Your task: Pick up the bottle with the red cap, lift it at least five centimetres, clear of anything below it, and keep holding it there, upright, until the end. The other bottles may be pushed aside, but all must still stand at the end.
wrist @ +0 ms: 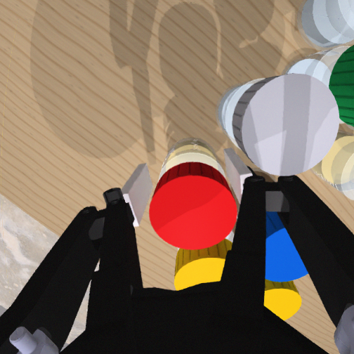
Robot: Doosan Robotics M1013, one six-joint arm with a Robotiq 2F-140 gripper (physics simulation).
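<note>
The bottle with the red cap point(193, 206) stands upright in the middle of the wrist view, its clear body with pale contents showing behind the cap. My gripper point(186, 168) is partly open, with one pale finger pad to the left of the red cap and the other to its right. The cap lies between the pads in this view, with a gap on the left and a very narrow one on the right. Nothing is gripped. The lower part of the bottle is hidden by its cap.
A white-capped bottle point(290, 124) stands close beyond the right finger. A yellow-capped bottle point(200, 272) is just below the red cap in the view. A blue cap point(284, 255) and another yellow cap point(282, 301) show behind the right finger. A green cap point(345, 85) is at the right edge.
</note>
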